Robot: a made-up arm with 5 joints.
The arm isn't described. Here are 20 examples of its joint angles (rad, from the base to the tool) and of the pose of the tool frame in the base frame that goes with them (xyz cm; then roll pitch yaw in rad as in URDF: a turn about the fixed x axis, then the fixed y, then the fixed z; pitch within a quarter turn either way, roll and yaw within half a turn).
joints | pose
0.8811 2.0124 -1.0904 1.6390 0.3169 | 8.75 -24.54 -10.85 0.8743 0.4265 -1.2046
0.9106 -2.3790 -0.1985 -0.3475 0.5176 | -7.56 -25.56 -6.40 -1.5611 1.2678 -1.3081
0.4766 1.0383 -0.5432 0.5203 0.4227 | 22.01 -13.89 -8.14 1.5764 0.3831 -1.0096
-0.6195 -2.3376 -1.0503 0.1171 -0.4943 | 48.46 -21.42 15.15 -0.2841 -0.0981 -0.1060
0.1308 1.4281 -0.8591 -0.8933 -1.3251 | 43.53 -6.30 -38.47 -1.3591 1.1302 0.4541
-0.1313 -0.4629 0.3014 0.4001 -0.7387 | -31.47 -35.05 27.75 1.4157 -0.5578 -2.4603
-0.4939 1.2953 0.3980 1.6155 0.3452 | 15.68 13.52 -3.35 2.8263 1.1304 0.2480
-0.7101 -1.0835 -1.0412 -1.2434 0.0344 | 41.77 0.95 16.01 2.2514 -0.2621 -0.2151
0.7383 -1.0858 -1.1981 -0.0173 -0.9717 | 36.29 -44.60 -9.93 0.0158 0.1150 -0.6218
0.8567 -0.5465 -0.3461 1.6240 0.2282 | 4.31 -33.06 11.77 -1.3612 0.1600 -1.1085
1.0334 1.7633 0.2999 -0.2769 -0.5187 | -30.53 3.18 -22.86 1.4406 0.5455 2.8614
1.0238 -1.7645 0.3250 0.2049 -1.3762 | 37.12 19.36 54.98 -1.0656 -0.7688 0.9828
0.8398 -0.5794 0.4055 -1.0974 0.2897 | 20.38 -20.61 11.36 1.2590 -0.5425 -0.7636
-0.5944 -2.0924 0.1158 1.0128 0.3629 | 11.75 -26.19 27.70 -0.7095 -0.6167 -0.6115
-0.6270 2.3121 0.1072 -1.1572 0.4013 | 16.22 -14.64 -4.62 -0.2443 0.9129 0.2266
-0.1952 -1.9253 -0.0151 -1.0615 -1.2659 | 11.86 -58.85 41.13 1.9268 -0.6050 -1.7197
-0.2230 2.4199 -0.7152 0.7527 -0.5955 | 28.68 -8.38 -27.24 -2.4269 1.2696 -0.2816
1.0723 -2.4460 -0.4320 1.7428 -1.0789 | -21.84 14.67 -40.38 0.1818 0.8547 2.5739
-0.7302 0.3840 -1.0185 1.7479 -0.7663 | 5.73 -47.95 45.33 1.2830 -0.7535 -1.6775
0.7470 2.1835 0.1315 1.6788 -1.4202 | -61.80 -14.73 11.30 -0.0080 -0.2714 -2.8221
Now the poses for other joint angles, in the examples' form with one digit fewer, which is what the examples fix.
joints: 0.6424 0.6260 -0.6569 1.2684 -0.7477
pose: 4.3 -52.2 26.9 0.224 -0.524 -1.380
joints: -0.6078 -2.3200 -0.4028 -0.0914 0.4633
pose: 22.5 -19.8 -0.2 -0.077 0.203 -0.172
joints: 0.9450 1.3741 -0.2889 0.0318 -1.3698
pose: -58.6 -2.9 -12.1 1.244 0.096 2.912
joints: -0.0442 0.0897 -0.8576 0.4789 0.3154
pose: 30.6 -9.7 -3.1 1.223 0.089 -0.456
